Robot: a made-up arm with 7 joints. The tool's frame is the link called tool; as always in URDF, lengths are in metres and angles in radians. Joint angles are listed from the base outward.
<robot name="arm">
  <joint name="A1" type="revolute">
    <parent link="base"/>
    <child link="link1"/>
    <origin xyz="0 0.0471 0"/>
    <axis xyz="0 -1 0"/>
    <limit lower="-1.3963" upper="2"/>
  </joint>
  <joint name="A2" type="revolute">
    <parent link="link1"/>
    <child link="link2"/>
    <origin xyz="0 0.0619 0"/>
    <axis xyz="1 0 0"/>
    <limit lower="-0.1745" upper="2"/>
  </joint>
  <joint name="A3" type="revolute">
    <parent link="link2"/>
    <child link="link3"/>
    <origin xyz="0 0 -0.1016"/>
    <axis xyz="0 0 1"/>
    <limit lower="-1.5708" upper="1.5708"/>
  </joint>
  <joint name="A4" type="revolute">
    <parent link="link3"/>
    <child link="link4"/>
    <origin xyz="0 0 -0.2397"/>
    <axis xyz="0 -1 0"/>
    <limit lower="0" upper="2.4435"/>
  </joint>
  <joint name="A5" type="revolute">
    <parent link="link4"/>
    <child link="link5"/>
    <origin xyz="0 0 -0.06"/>
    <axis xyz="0 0 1"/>
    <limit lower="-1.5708" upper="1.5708"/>
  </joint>
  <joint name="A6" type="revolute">
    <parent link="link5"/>
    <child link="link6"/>
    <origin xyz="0 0 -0.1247"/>
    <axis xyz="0 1 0"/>
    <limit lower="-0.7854" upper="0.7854"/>
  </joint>
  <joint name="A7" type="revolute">
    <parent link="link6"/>
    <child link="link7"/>
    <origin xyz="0 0 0"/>
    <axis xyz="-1 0 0"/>
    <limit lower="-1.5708" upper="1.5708"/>
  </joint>
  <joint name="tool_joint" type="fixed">
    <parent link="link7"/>
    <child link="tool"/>
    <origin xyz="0 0 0"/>
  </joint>
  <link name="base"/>
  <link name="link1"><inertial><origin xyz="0.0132 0.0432 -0.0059"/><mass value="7.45"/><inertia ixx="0.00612" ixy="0" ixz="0" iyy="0.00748" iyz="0" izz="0.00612"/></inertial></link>
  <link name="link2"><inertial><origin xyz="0.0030 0.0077 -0.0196"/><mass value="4.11"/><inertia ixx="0.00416" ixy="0" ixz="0" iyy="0.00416" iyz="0" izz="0.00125"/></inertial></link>
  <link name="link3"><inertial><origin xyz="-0.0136 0.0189 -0.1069"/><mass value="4.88"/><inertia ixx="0.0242" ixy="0" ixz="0" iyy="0.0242" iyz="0" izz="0.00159"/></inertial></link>
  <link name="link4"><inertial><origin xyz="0.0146 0.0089 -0.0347"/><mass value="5.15"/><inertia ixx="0.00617" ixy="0" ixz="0" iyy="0.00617" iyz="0" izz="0.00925"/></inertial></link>
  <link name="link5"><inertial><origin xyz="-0.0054 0.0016 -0.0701"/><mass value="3.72"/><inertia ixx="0.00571" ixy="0" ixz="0" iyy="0.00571" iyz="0" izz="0.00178"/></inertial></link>
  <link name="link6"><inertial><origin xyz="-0.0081 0.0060 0.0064"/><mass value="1.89"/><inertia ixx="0.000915" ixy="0" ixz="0" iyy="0.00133" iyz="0" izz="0.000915"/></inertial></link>
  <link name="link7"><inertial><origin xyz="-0.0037 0.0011 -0.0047"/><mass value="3.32"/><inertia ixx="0.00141" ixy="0" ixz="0" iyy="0.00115" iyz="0" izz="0.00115"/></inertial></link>
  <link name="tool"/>
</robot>
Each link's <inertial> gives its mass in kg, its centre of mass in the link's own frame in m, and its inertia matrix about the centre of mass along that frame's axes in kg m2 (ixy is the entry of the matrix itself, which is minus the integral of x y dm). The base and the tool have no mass. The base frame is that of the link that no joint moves.
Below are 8 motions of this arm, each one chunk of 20 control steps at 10 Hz.
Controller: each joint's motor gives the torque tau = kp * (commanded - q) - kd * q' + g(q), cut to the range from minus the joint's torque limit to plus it. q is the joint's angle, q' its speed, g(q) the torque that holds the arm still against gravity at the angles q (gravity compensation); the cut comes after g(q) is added. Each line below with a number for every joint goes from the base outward.
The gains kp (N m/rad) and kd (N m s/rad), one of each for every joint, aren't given. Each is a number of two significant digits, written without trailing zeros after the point. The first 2 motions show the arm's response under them.
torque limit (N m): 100 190 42 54 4.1 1.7 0.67
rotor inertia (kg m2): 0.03 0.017 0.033 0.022 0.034 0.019 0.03
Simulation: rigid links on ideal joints. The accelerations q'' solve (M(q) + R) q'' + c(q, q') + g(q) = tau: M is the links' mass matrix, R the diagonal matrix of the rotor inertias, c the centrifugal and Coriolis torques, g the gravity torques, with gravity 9.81 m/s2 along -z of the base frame. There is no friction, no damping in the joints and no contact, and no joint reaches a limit. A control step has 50 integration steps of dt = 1/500 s. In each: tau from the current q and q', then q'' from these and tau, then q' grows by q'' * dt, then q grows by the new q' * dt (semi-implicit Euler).
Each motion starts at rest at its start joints. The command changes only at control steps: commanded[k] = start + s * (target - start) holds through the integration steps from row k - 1 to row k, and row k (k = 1, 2, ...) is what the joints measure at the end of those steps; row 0 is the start. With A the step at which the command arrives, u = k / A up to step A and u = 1 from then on. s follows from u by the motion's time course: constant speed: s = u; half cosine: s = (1 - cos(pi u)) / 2; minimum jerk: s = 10 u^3 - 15 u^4 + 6 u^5; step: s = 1 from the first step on.
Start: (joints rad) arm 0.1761 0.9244 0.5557 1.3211 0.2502 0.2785 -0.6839
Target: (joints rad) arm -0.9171 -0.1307 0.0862 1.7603 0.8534 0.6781 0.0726
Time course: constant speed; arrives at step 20
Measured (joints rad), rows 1 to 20:
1: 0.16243 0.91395 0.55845 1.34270 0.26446 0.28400 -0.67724
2: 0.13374 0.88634 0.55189 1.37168 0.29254 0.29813 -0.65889
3: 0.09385 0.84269 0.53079 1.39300 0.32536 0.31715 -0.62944
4: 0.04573 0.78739 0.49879 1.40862 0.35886 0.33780 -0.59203
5: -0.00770 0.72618 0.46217 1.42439 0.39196 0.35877 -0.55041
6: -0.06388 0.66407 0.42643 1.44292 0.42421 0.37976 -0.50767
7: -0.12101 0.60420 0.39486 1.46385 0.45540 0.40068 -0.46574
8: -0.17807 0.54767 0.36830 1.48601 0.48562 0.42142 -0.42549
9: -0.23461 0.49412 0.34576 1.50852 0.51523 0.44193 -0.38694
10: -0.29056 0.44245 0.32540 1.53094 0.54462 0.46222 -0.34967
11: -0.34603 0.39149 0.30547 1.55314 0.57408 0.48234 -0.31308
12: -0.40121 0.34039 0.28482 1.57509 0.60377 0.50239 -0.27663
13: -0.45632 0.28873 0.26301 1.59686 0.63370 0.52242 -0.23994
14: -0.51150 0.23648 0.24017 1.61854 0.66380 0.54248 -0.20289
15: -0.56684 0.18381 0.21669 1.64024 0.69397 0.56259 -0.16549
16: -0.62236 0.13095 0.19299 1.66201 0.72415 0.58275 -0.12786
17: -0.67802 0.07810 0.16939 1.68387 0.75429 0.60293 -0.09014
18: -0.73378 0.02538 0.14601 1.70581 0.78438 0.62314 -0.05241
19: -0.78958 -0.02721 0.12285 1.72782 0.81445 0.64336 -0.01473
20: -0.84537 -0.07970 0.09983 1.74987 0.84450 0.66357 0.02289
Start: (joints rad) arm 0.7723 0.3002 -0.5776 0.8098 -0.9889 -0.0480 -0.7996
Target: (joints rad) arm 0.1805 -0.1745 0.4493 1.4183 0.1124 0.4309 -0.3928
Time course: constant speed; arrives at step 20
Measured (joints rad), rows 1 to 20:
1: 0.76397 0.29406 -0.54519 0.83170 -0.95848 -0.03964 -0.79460
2: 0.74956 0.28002 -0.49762 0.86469 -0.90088 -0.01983 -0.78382
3: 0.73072 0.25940 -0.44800 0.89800 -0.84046 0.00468 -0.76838
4: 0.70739 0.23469 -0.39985 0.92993 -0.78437 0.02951 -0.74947
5: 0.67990 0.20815 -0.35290 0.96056 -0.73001 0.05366 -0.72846
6: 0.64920 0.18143 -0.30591 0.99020 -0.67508 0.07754 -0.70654
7: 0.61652 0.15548 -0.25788 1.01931 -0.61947 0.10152 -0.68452
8: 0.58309 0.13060 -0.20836 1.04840 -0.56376 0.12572 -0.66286
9: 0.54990 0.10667 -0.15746 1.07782 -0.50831 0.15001 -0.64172
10: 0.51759 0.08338 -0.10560 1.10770 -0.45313 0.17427 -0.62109
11: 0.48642 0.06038 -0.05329 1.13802 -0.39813 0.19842 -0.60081
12: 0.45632 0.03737 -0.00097 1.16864 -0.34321 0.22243 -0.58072
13: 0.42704 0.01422 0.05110 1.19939 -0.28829 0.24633 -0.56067
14: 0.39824 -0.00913 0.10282 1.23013 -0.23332 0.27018 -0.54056
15: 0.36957 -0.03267 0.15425 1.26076 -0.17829 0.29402 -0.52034
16: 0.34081 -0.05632 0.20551 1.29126 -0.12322 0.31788 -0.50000
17: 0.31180 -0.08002 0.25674 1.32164 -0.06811 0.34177 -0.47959
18: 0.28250 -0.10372 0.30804 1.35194 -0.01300 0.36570 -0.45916
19: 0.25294 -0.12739 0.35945 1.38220 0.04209 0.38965 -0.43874
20: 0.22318 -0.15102 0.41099 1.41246 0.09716 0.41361 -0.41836
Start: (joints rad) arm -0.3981 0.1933 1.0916 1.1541 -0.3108 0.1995 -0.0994
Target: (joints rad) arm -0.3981 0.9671 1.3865 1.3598 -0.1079 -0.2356 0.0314
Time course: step
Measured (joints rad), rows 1 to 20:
1: -0.39998 0.33515 1.12194 1.14526 -0.16066 0.06672 -0.06233
2: -0.39863 0.59854 1.24437 1.20836 -0.05127 -0.12286 -0.00244
3: -0.39924 0.85188 1.36663 1.30995 -0.07320 -0.24682 0.03343
4: -0.39967 1.02198 1.43023 1.39903 -0.11898 -0.30163 0.04251
5: -0.39708 1.09096 1.43596 1.43455 -0.13401 -0.31054 0.03770
6: -0.39529 1.08506 1.41668 1.41476 -0.12504 -0.29367 0.03118
7: -0.39525 1.04365 1.39755 1.37582 -0.11181 -0.26678 0.02834
8: -0.39644 0.99732 1.38604 1.34928 -0.10436 -0.24265 0.02885
9: -0.39794 0.96356 1.38107 1.34109 -0.10286 -0.22816 0.03067
10: -0.39894 0.94772 1.38026 1.34387 -0.10412 -0.22359 0.03226
11: -0.39921 0.94646 1.38169 1.35029 -0.10585 -0.22553 0.03303
12: -0.39898 0.95293 1.38389 1.35637 -0.10723 -0.22998 0.03299
13: -0.39858 0.96101 1.38583 1.36050 -0.10811 -0.23413 0.03245
14: -0.39823 0.96712 1.38703 1.36237 -0.10851 -0.23671 0.03181
15: -0.39802 0.97016 1.38745 1.36245 -0.10852 -0.23763 0.03130
16: -0.39795 0.97064 1.38735 1.36157 -0.10832 -0.23739 0.03105
17: -0.39797 0.96968 1.38701 1.36052 -0.10807 -0.23667 0.03101
18: -0.39802 0.96832 1.38667 1.35975 -0.10788 -0.23594 0.03112
19: -0.39808 0.96722 1.38644 1.35938 -0.10780 -0.23546 0.03127
20: -0.39811 0.96663 1.38634 1.35934 -0.10779 -0.23527 0.03139

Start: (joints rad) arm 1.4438 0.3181 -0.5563 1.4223 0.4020 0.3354 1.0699
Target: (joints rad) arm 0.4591 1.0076 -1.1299 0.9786 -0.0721 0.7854 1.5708
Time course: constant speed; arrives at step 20
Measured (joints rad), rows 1 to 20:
1: 1.44021 0.32724 -0.57181 1.41470 0.38968 0.34165 1.07413
2: 1.42390 0.34791 -0.59458 1.39566 0.36502 0.35738 1.08646
3: 1.39198 0.37779 -0.61863 1.37003 0.33793 0.37902 1.10559
4: 1.34680 0.41324 -0.64395 1.34222 0.31261 0.40298 1.12900
5: 1.29284 0.45073 -0.67173 1.31471 0.28880 0.42728 1.15460
6: 1.23462 0.48785 -0.70226 1.28875 0.26557 0.45116 1.18110
7: 1.17567 0.52356 -0.73467 1.26470 0.24247 0.47447 1.20781
8: 1.11819 0.55788 -0.76755 1.24225 0.21937 0.49736 1.23440
9: 1.06318 0.59139 -0.79967 1.22075 0.19612 0.52000 1.26070
10: 1.01074 0.62475 -0.83034 1.19957 0.17265 0.54252 1.28663
11: 0.96041 0.65843 -0.85952 1.17828 0.14896 0.56503 1.31216
12: 0.91150 0.69259 -0.88759 1.15672 0.12513 0.58756 1.33735
13: 0.86332 0.72717 -0.91512 1.13489 0.10126 0.61011 1.36229
14: 0.81527 0.76197 -0.94262 1.11287 0.07741 0.63268 1.38711
15: 0.76698 0.79678 -0.97046 1.09075 0.05363 0.65524 1.41191
16: 0.71826 0.83146 -0.99878 1.06863 0.02992 0.67780 1.43677
17: 0.66908 0.86595 -1.02756 1.04655 0.00627 0.70037 1.46173
18: 0.61955 0.90028 -1.05667 1.02450 -0.01736 0.72295 1.48680
19: 0.56980 0.93450 -1.08595 1.00250 -0.04098 0.74555 1.51195
20: 0.51999 0.96870 -1.11523 0.98051 -0.06462 0.76817 1.53715

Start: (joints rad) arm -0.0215 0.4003 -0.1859 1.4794 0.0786 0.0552 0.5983
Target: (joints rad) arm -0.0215 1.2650 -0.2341 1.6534 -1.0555 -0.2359 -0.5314
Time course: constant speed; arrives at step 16
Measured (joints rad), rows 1 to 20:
1: -0.02246 0.41513 -0.20348 1.48747 0.04208 0.04764 0.58576
2: -0.02468 0.44735 -0.21979 1.50014 -0.02977 0.03196 0.55180
3: -0.02705 0.49341 -0.22473 1.51051 -0.10840 0.01327 0.49785
4: -0.02873 0.54858 -0.22025 1.51853 -0.18298 -0.00518 0.42970
5: -0.02918 0.60797 -0.21193 1.52689 -0.25477 -0.02274 0.35395
6: -0.02813 0.66783 -0.20454 1.53702 -0.32614 -0.04005 0.27590
7: -0.02591 0.72611 -0.20059 1.54862 -0.39756 -0.05778 0.19875
8: -0.02339 0.78225 -0.20046 1.56073 -0.46875 -0.07608 0.12384
9: -0.02150 0.83665 -0.20325 1.57259 -0.53961 -0.09469 0.05122
10: -0.02071 0.89004 -0.20767 1.58390 -0.61026 -0.11326 -0.01966
11: -0.02088 0.94309 -0.21264 1.59477 -0.68086 -0.13162 -0.08956
12: -0.02153 0.99620 -0.21741 1.60546 -0.75151 -0.14982 -0.15911
13: -0.02216 1.04959 -0.22162 1.61617 -0.82225 -0.16795 -0.22875
14: -0.02250 1.10330 -0.22518 1.62698 -0.89308 -0.18611 -0.29870
15: -0.02254 1.15729 -0.22820 1.63786 -0.96397 -0.20429 -0.36899
16: -0.02236 1.21145 -0.23091 1.64877 -1.03486 -0.22247 -0.43955
17: -0.01834 1.24955 -0.21854 1.65312 -1.06785 -0.23363 -0.49772
18: -0.01303 1.26968 -0.20632 1.65316 -1.06458 -0.23577 -0.53343
19: -0.01060 1.27725 -0.20380 1.65300 -1.05632 -0.23462 -0.54894
20: -0.01146 1.27703 -0.21004 1.65324 -1.05404 -0.23397 -0.55093

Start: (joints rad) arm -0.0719 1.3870 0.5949 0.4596 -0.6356 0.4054 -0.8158
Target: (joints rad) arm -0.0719 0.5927 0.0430 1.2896 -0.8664 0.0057 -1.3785
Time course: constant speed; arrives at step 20
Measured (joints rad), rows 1 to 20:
1: -0.07184 1.37796 0.58804 0.49008 -0.64106 0.39725 -0.82005
2: -0.06982 1.35682 0.56792 0.53968 -0.65483 0.38016 -0.83432
3: -0.06784 1.32546 0.54177 0.58542 -0.67005 0.35949 -0.85794
4: -0.06729 1.28601 0.51327 0.62432 -0.68201 0.33850 -0.88672
5: -0.06816 1.24148 0.48303 0.66125 -0.69167 0.31811 -0.91688
6: -0.06971 1.19520 0.45174 0.69943 -0.70143 0.29822 -0.94653
7: -0.07125 1.14971 0.42058 0.73942 -0.71219 0.27854 -0.97529
8: -0.07238 1.10626 0.39054 0.78069 -0.72366 0.25885 -1.00347
9: -0.07297 1.06500 0.36198 0.82258 -0.73540 0.23903 -1.03145
10: -0.07308 1.02542 0.33465 0.86467 -0.74717 0.21909 -1.05946
11: -0.07287 0.98673 0.30802 0.90669 -0.75890 0.19905 -1.08759
12: -0.07251 0.94824 0.28155 0.94852 -0.77056 0.17898 -1.11580
13: -0.07217 0.90951 0.25481 0.99014 -0.78215 0.15890 -1.14403
14: -0.07194 0.87034 0.22763 1.03161 -0.79367 0.13886 -1.17224
15: -0.07185 0.83075 0.19999 1.07300 -0.80516 0.11884 -1.20041
16: -0.07190 0.79085 0.17204 1.11435 -0.81662 0.09886 -1.22854
17: -0.07203 0.75080 0.14394 1.15573 -0.82810 0.07890 -1.25666
18: -0.07220 0.71074 0.11583 1.19715 -0.83959 0.05895 -1.28479
19: -0.07236 0.67074 0.08781 1.23861 -0.85110 0.03899 -1.31293
20: -0.07248 0.63084 0.05992 1.28010 -0.86262 0.01904 -1.34109

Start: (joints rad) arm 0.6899 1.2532 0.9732 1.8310 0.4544 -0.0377 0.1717
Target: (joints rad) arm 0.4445 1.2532 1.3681 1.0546 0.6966 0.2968 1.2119
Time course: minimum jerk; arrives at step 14
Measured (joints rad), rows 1 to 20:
1: 0.68957 1.25324 0.97369 1.82956 0.45489 -0.03740 0.17240
2: 0.68736 1.25346 0.97722 1.81931 0.45826 -0.03501 0.17781
3: 0.68141 1.25393 0.98775 1.79014 0.46738 -0.02705 0.19552
4: 0.67035 1.25467 1.00833 1.73662 0.48361 -0.01028 0.23362
5: 0.65365 1.25566 1.03994 1.66001 0.50655 0.01652 0.29771
6: 0.63161 1.25679 1.08161 1.56593 0.53471 0.05227 0.38902
7: 0.60530 1.25773 1.13081 1.46203 0.56594 0.09430 0.50405
8: 0.57635 1.25799 1.18379 1.35677 0.59782 0.13919 0.63523
9: 0.54679 1.25711 1.23601 1.25858 0.62788 0.18326 0.77238
10: 0.51881 1.25489 1.28281 1.17493 0.65389 0.22303 0.90441
11: 0.49446 1.25161 1.32045 1.11130 0.67410 0.25558 1.02091
12: 0.47530 1.24803 1.34685 1.07041 0.68749 0.27897 1.11364
13: 0.46200 1.24523 1.36197 1.05126 0.69426 0.29269 1.17790
14: 0.45405 1.24432 1.36792 1.04806 0.69618 0.29824 1.21406
15: 0.44972 1.24592 1.36876 1.05100 0.69636 0.29897 1.22827
16: 0.44744 1.24903 1.36829 1.05391 0.69649 0.29806 1.22920
17: 0.44624 1.25208 1.36810 1.05549 0.69669 0.29712 1.22433
18: 0.44559 1.25409 1.36826 1.05600 0.69675 0.29661 1.21849
19: 0.44521 1.25492 1.36843 1.05584 0.69671 0.29647 1.21402
20: 0.44496 1.25483 1.36845 1.05538 0.69665 0.29652 1.21148

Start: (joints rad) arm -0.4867 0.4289 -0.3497 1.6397 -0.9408 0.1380 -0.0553
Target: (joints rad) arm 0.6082 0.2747 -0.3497 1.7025 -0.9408 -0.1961 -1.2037
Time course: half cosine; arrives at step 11
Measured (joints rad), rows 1 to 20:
1: -0.48344 0.42810 -0.35044 1.63917 -0.94048 0.13623 -0.05935
2: -0.46760 0.42439 -0.35319 1.63818 -0.93937 0.12826 -0.07853
3: -0.42797 0.41560 -0.35817 1.63825 -0.93761 0.10989 -0.12537
4: -0.35685 0.40082 -0.36428 1.64033 -0.93587 0.07959 -0.20727
5: -0.25252 0.38064 -0.36976 1.64397 -0.93450 0.03860 -0.32422
6: -0.11939 0.35696 -0.37296 1.64871 -0.93352 -0.00972 -0.46925
7: 0.03324 0.33239 -0.37276 1.65502 -0.93300 -0.06087 -0.63047
8: 0.19302 0.30968 -0.36883 1.66388 -0.93331 -0.11007 -0.79357
9: 0.34619 0.29114 -0.36172 1.67570 -0.93481 -0.15295 -0.94403
10: 0.47901 0.27832 -0.35269 1.68941 -0.93757 -0.18582 -1.06869
11: 0.57909 0.27195 -0.34334 1.70250 -0.94109 -0.20594 -1.15684
12: 0.63994 0.27122 -0.33563 1.71121 -0.94416 -0.21345 -1.20556
13: 0.66511 0.27349 -0.33149 1.71306 -0.94532 -0.21229 -1.22329
14: 0.66509 0.27599 -0.33181 1.70972 -0.94429 -0.20739 -1.22335
15: 0.65155 0.27722 -0.33594 1.70508 -0.94229 -0.20211 -1.21666
16: 0.63391 0.27699 -0.34205 1.70186 -0.94068 -0.19802 -1.20967
17: 0.61822 0.27587 -0.34807 1.70056 -0.93996 -0.19552 -1.20500
18: 0.60727 0.27460 -0.35243 1.70050 -0.93990 -0.19439 -1.20284
19: 0.60148 0.27371 -0.35453 1.70095 -0.94009 -0.19421 -1.20242
20: 0.59988 0.27338 -0.35459 1.70148 -0.94033 -0.19456 -1.20280

